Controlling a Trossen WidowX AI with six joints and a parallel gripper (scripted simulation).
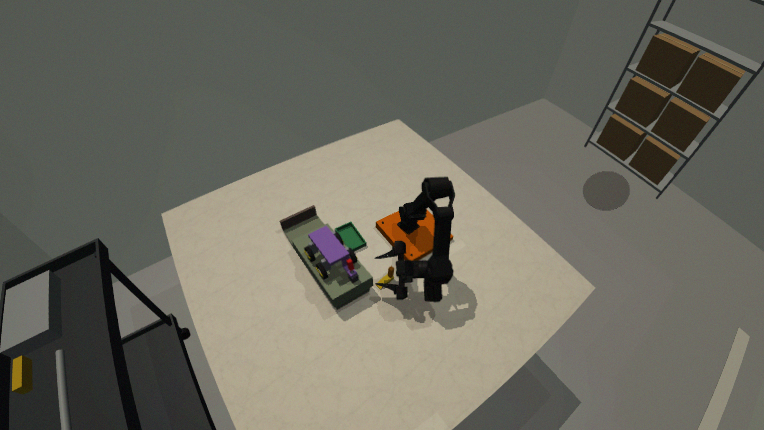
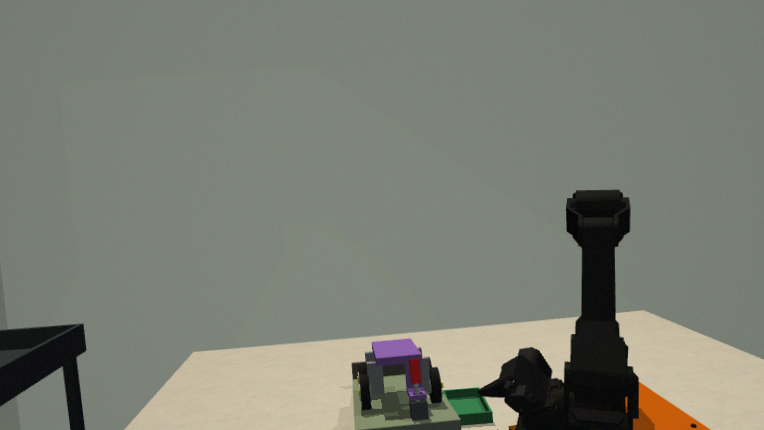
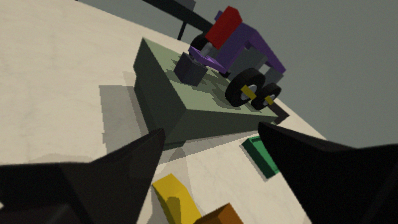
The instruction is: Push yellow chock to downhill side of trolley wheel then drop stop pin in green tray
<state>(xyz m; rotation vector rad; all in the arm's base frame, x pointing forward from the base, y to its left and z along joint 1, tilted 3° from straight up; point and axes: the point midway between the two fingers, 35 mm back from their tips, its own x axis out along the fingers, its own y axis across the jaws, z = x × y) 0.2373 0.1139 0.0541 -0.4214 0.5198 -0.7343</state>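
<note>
Now: gripper tip 60 mm above the yellow chock, 30 mm past it and 20 mm to the right of it. Round my gripper tip: trolley: 140 mm to the right, 80 mm ahead, 30 mm above; then red-headed stop pin: 70 mm ahead, 50 mm above, 30 mm to the right; then grey-green ramp: 140 mm to the right, 80 mm ahead, 40 mm below.
</note>
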